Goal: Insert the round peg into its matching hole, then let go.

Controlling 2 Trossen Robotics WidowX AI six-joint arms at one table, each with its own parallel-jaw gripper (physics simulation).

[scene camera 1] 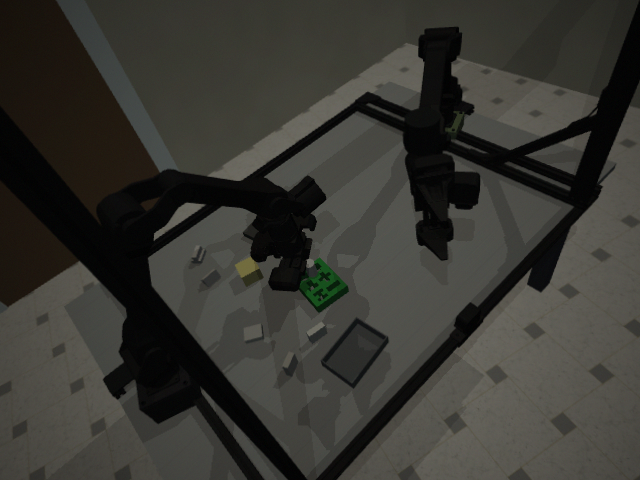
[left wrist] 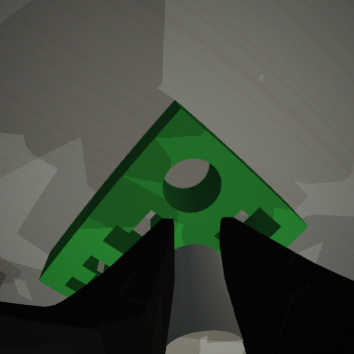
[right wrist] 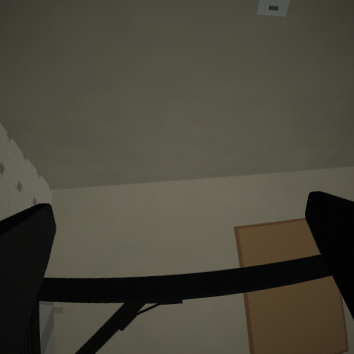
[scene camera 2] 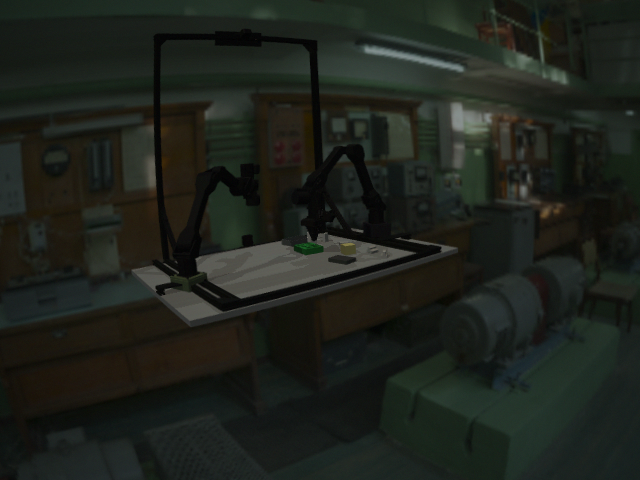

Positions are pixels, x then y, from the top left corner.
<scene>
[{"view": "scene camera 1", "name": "my left gripper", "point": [303, 271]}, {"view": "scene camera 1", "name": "my right gripper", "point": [444, 241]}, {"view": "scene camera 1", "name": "green hole board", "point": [335, 288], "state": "on the table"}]
</scene>
